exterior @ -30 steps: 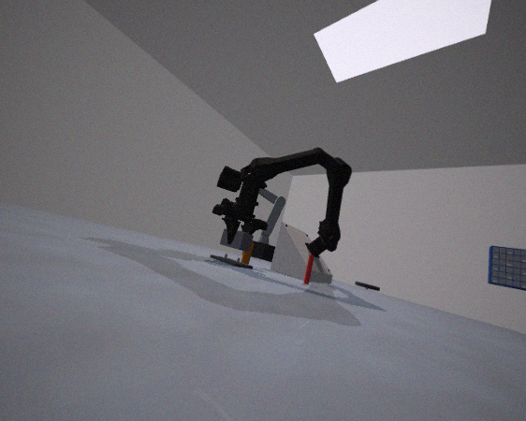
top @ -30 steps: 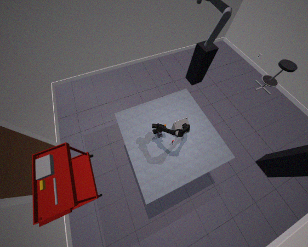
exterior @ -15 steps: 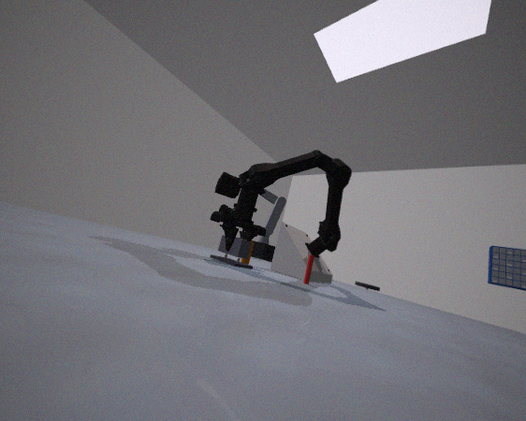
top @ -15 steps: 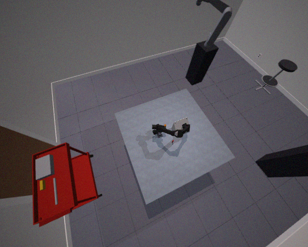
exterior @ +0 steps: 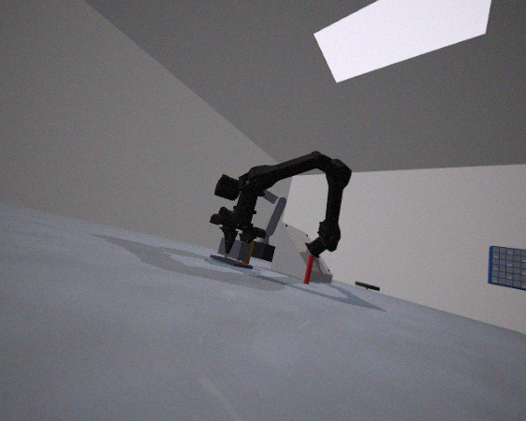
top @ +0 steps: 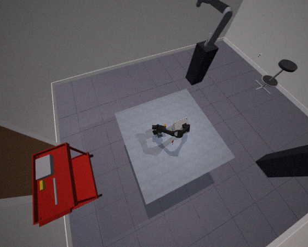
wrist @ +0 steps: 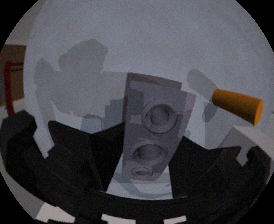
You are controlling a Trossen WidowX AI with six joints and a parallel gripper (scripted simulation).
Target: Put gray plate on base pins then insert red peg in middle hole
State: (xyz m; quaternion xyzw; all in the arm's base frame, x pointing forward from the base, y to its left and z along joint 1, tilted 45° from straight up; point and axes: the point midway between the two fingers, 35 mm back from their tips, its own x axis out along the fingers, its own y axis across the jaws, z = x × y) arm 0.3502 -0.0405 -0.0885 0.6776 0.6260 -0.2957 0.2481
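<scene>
My gripper tip is 30 mm below the gray plate. Round my gripper tip: dark flat base 20 mm below; orange pin 120 mm behind, 50 mm to the right, 20 mm above; red peg 110 mm behind, 200 mm to the left, 20 mm above.
</scene>
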